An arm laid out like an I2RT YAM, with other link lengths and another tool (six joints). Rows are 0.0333 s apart.
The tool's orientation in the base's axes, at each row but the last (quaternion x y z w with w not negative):
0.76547, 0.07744, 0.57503, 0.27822
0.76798, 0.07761, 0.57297, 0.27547
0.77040, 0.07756, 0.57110, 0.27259
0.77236, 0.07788, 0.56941, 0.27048
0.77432, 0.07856, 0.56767, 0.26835
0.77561, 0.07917, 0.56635, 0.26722
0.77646, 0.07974, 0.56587, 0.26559
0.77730, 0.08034, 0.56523, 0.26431
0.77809, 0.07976, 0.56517, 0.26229
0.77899, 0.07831, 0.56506, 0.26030
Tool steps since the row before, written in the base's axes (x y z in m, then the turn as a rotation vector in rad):
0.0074, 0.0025, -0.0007, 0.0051, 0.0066, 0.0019
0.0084, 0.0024, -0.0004, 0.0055, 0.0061, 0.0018
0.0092, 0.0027, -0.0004, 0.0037, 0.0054, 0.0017
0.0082, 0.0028, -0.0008, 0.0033, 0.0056, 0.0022
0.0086, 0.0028, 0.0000, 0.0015, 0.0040, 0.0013
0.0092, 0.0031, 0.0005, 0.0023, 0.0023, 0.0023
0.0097, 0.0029, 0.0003, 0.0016, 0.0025, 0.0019
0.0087, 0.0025, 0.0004, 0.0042, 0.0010, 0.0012
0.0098, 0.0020, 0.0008, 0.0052, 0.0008, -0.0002
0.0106, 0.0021, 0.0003, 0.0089, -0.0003, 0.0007
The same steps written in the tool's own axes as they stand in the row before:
0.0029, -0.0039, 0.0061, 0.0062, -0.0055, 0.0021
0.0035, -0.0039, 0.0070, 0.0060, -0.0053, 0.0027
0.0039, -0.0042, 0.0077, 0.0050, -0.0044, 0.0013
0.0033, -0.0043, 0.0068, 0.0054, -0.0042, 0.0007
0.0041, -0.0039, 0.0070, 0.0033, -0.0030, -0.0002
0.0049, -0.0040, 0.0074, 0.0037, -0.0012, 0.0009
0.0048, -0.0040, 0.0079, 0.0032, -0.0014, 0.0003
0.0044, -0.0034, 0.0071, 0.0029, -0.0010, 0.0033
0.0049, -0.0030, 0.0082, 0.0020, -0.0017, 0.0046
0.0048, -0.0035, 0.0090, 0.0036, -0.0009, 0.0081

